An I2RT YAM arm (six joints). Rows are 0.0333 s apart.
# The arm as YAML. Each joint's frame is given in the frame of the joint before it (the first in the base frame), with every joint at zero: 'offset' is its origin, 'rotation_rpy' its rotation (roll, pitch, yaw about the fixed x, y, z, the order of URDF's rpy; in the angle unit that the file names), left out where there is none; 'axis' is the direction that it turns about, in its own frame. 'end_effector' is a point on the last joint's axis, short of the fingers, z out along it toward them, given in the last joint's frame.
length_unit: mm
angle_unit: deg
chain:
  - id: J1
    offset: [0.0, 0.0, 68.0]
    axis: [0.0, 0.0, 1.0]
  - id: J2
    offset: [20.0, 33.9, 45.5]
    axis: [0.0, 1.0, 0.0]
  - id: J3
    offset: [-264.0, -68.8, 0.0]
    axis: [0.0, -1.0, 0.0]
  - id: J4
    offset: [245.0, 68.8, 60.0]
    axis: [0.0, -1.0, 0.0]
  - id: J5
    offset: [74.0, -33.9, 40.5]
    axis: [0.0, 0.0, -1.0]
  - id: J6
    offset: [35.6, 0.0, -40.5]
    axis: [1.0, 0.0, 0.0]
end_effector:
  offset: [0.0, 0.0, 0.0]
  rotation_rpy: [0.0, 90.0, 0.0]
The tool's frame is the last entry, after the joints.
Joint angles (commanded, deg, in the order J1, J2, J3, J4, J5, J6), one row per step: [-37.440 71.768 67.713 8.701 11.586 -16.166]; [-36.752 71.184 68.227 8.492 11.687 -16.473]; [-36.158 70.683 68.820 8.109 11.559 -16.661]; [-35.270 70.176 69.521 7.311 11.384 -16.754]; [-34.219 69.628 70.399 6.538 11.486 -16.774]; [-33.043 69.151 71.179 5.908 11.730 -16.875]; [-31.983 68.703 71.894 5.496 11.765 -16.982]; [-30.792 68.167 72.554 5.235 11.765 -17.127]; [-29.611 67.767 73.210 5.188 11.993 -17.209]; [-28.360 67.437 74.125 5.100 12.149 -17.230]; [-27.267 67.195 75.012 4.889 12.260 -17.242]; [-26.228 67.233 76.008 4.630 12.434 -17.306]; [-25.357 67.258 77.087 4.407 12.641 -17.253]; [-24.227 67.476 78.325 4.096 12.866 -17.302]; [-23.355 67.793 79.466 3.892 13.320 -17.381]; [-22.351 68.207 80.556 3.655 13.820 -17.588]
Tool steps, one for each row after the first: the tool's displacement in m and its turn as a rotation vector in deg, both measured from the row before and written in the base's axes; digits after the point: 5 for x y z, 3 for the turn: [-0.00070 0.00486 0.00558 -0.731 -0.484 0.561]; [-0.00073 0.00436 0.00531 -0.558 -0.425 0.702]; [-0.00004 0.00562 0.00519 -0.318 -0.254 1.052]; [-0.00029 0.00643 0.00646 -0.376 -0.529 0.947]; [0.00013 0.00660 0.00574 -0.391 -0.469 0.921]; [-0.00018 0.00612 0.00558 -0.475 -0.562 1.010]; [-0.00050 0.00690 0.00587 -0.591 -0.700 1.168]; [-0.00025 0.00635 0.00559 -0.533 -0.838 0.942]; [-0.00036 0.00667 0.00673 -0.550 -1.013 1.094]; [-0.00042 0.00575 0.00591 -0.416 -0.815 0.982]; [0.00062 0.00480 0.00526 -0.328 -0.602 0.855]; [-0.00016 0.00425 0.00584 -0.277 -0.802 0.682]; [0.00103 0.00489 0.00578 -0.283 -0.638 0.900]; [0.00105 0.00345 0.00496 -0.202 -0.569 0.414]; [0.00190 0.00368 0.00418 -0.205 -0.337 0.468]
